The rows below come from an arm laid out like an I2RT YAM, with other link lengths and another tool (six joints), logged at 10 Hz.
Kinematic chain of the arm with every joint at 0, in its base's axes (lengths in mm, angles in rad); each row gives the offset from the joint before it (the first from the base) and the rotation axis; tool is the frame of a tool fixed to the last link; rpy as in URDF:
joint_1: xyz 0 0 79.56 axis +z
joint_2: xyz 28 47.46 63.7 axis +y
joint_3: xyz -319.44 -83.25 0 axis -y
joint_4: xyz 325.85 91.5 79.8 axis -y
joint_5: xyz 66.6 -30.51 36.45 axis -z
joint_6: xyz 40.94 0 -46.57 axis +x
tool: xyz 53 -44 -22 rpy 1.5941 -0.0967 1.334
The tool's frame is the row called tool.
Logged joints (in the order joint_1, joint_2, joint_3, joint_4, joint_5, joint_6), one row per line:
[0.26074, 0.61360, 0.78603, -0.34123, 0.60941, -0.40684]
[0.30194, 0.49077, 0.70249, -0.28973, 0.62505, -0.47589]
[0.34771, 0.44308, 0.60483, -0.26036, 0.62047, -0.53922]
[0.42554, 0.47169, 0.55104, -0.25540, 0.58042, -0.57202]
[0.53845, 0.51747, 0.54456, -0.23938, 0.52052, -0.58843]
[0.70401, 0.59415, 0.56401, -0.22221, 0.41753, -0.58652]
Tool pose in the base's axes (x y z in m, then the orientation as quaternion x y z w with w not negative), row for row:
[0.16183, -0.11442, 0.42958, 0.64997, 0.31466, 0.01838, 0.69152]
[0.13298, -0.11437, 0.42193, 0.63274, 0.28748, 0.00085, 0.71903]
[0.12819, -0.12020, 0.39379, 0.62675, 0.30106, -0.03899, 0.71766]
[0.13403, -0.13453, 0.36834, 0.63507, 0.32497, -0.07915, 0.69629]
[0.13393, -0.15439, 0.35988, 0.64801, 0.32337, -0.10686, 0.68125]
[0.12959, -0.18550, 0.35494, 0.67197, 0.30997, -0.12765, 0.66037]
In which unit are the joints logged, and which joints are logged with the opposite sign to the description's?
The joints are logged in radians. Opposite sign: joint_1.
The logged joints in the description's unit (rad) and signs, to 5 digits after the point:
[-0.26074, 0.61360, 0.78603, -0.34123, 0.60941, -0.40684]
[-0.30194, 0.49077, 0.70249, -0.28973, 0.62505, -0.47589]
[-0.34771, 0.44308, 0.60483, -0.26036, 0.62047, -0.53922]
[-0.42554, 0.47169, 0.55104, -0.25540, 0.58042, -0.57202]
[-0.53845, 0.51747, 0.54456, -0.23938, 0.52052, -0.58843]
[-0.70401, 0.59415, 0.56401, -0.22221, 0.41753, -0.58652]

